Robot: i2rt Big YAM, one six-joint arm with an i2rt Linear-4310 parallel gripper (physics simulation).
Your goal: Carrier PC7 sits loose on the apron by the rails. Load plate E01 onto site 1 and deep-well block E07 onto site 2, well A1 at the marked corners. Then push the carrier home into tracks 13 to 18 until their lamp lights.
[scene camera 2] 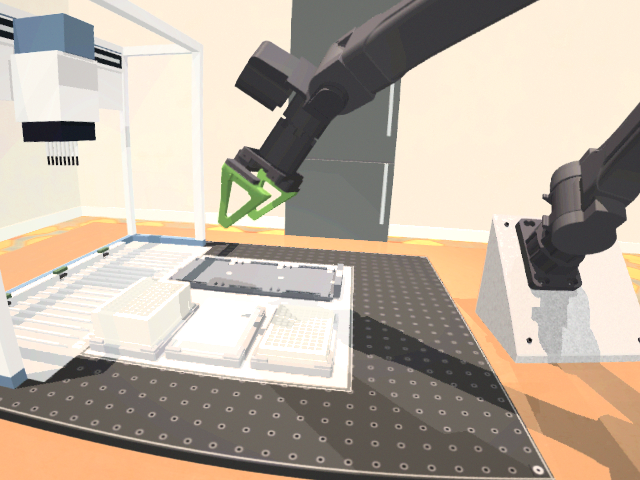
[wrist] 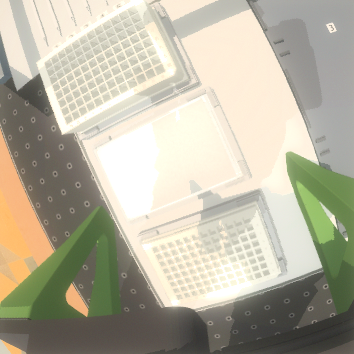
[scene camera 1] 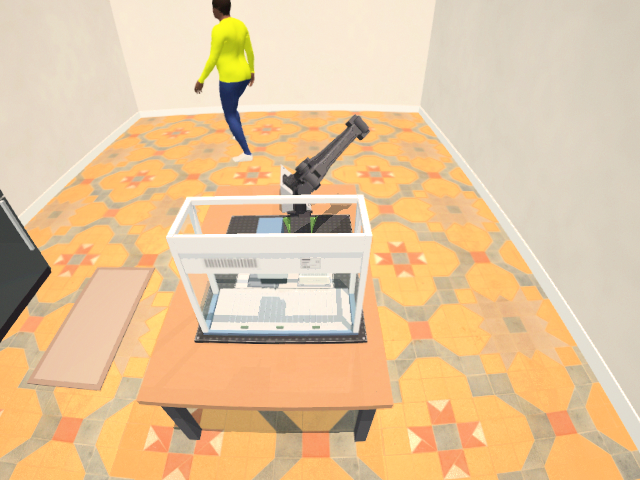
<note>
My gripper [scene camera 2: 237, 221] is open, with nothing in its grasp. Also in view: a lidded plate [scene camera 2: 219, 326]. Further things: a carrier [scene camera 2: 306, 282].
The carrier also shows in the wrist view [wrist: 306, 46]. The lidded plate also shows in the wrist view [wrist: 183, 152]. My gripper is seen too in the wrist view [wrist: 193, 188].
</note>
